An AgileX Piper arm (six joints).
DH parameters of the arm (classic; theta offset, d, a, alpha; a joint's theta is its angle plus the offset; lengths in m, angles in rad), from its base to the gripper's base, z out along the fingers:
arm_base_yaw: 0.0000 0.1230 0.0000 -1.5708
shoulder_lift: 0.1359 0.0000 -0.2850 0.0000
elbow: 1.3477 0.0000 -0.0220 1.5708
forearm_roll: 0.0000 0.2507 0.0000 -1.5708
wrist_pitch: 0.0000 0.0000 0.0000 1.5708
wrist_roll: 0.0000 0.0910 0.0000 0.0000
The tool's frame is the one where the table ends.
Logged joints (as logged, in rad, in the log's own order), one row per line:
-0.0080, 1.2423, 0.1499, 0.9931, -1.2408, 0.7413
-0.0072, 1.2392, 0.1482, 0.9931, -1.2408, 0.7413
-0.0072, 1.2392, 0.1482, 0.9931, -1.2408, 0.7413
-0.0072, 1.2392, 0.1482, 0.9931, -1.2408, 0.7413
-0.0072, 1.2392, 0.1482, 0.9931, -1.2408, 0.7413
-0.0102, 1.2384, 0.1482, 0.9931, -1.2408, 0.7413
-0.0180, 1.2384, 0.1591, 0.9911, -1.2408, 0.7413
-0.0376, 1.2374, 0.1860, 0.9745, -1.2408, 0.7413
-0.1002, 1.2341, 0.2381, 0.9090, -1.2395, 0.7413
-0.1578, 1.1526, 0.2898, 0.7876, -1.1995, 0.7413
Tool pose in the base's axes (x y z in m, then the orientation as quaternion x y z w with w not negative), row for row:
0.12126, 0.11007, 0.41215, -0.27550, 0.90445, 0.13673, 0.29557
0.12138, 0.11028, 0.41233, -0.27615, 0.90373, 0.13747, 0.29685
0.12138, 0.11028, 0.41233, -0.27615, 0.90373, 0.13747, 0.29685
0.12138, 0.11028, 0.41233, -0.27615, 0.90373, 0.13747, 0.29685
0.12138, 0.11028, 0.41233, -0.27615, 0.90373, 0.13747, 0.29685
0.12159, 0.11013, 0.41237, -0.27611, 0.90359, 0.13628, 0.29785
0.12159, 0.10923, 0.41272, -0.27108, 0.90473, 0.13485, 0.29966
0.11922, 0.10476, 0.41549, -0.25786, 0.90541, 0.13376, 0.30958
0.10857, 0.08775, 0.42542, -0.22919, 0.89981, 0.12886, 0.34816
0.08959, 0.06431, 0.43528, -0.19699, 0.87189, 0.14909, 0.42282
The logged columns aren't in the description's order. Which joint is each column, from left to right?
Columns, left to right: forearm_roll, wrist_pitch, wrist_roll, shoulder_lift, elbow, arm_base_yaw.
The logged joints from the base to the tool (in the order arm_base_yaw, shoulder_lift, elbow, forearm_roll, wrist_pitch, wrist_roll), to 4 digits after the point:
0.7413, 0.9931, -1.2408, -0.0080, 1.2423, 0.1499
0.7413, 0.9931, -1.2408, -0.0072, 1.2392, 0.1482
0.7413, 0.9931, -1.2408, -0.0072, 1.2392, 0.1482
0.7413, 0.9931, -1.2408, -0.0072, 1.2392, 0.1482
0.7413, 0.9931, -1.2408, -0.0072, 1.2392, 0.1482
0.7413, 0.9931, -1.2408, -0.0102, 1.2384, 0.1482
0.7413, 0.9911, -1.2408, -0.0180, 1.2384, 0.1591
0.7413, 0.9745, -1.2408, -0.0376, 1.2374, 0.1860
0.7413, 0.9090, -1.2395, -0.1002, 1.2341, 0.2381
0.7413, 0.7876, -1.1995, -0.1578, 1.1526, 0.2898

